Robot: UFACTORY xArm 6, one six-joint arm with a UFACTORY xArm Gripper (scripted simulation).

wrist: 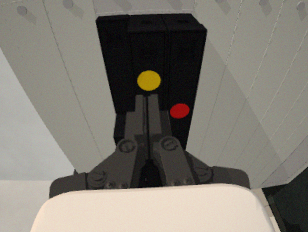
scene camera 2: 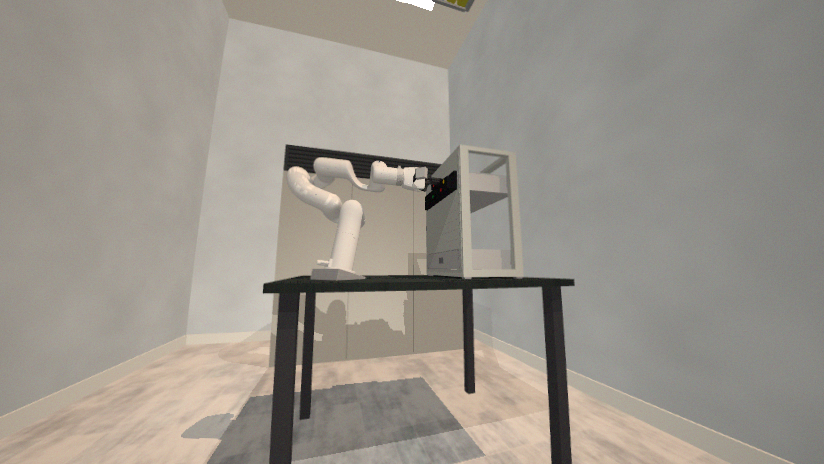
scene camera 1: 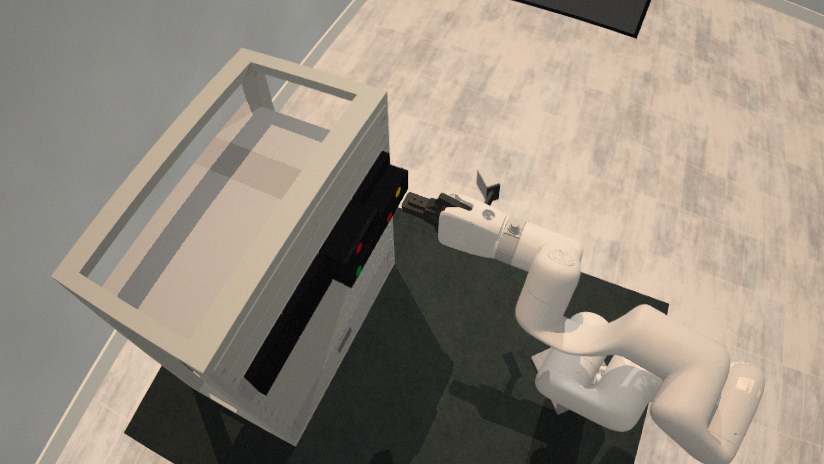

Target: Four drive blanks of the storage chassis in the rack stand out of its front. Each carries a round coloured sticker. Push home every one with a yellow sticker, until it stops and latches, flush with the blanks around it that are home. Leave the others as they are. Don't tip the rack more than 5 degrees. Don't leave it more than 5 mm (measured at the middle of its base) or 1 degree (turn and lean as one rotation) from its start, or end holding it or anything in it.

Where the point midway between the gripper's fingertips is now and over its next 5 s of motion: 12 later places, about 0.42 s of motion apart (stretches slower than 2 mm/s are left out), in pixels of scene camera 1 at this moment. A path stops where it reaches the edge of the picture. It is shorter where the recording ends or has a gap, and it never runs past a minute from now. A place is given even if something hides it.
The gripper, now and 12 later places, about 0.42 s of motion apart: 404,201; 398,198; 393,196; 390,195; 387,194; 383,192; 382,192; 380,191; 379,191; 377,190; 377,190; 376,190; 395,196
